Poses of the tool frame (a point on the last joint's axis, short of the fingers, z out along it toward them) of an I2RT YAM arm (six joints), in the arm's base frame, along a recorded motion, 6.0 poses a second.
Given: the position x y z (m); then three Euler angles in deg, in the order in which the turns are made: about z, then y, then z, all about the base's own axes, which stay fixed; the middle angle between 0 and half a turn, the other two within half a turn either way.
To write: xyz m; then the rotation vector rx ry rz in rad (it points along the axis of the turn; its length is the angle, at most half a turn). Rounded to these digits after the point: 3 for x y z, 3 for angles.
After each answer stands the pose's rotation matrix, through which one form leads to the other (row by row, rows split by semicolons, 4 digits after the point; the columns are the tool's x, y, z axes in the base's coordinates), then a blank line. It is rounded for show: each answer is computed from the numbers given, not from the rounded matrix.
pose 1, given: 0.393 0.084 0.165 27.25 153.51 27.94
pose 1, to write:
0.393 0.084 0.165 -0.016 2.716 0.296
-0.9175 -0.0545 0.3941; 0.0317 0.9774 0.2090; -0.3965 0.2042 -0.8950

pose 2, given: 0.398 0.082 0.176 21.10 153.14 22.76
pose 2, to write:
0.398 0.082 0.176 -0.039 2.696 0.240
-0.9068 -0.0648 0.4166; 0.0100 0.9846 0.1748; -0.4215 0.1627 -0.8921

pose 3, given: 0.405 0.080 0.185 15.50 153.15 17.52
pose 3, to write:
0.405 0.080 0.185 -0.047 2.686 0.182
-0.9003 -0.0627 0.4307; -0.0040 0.9907 0.1360; -0.4352 0.1207 -0.8922

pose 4, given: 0.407 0.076 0.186 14.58 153.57 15.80
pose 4, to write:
0.407 0.076 0.186 -0.029 2.691 0.166
-0.9024 -0.0466 0.4283; 0.0063 0.9926 0.1212; -0.4308 0.1120 -0.8955

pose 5, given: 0.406 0.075 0.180 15.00 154.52 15.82
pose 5, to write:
0.406 0.075 0.180 -0.019 2.708 0.163
-0.9095 -0.0385 0.4139; 0.0113 0.9930 0.1173; -0.4155 0.1113 -0.9027

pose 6, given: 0.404 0.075 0.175 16.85 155.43 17.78
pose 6, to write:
0.404 0.075 0.175 -0.022 2.727 0.177
-0.9173 -0.0412 0.3959; 0.0102 0.9919 0.1270; -0.3980 0.1205 -0.9095

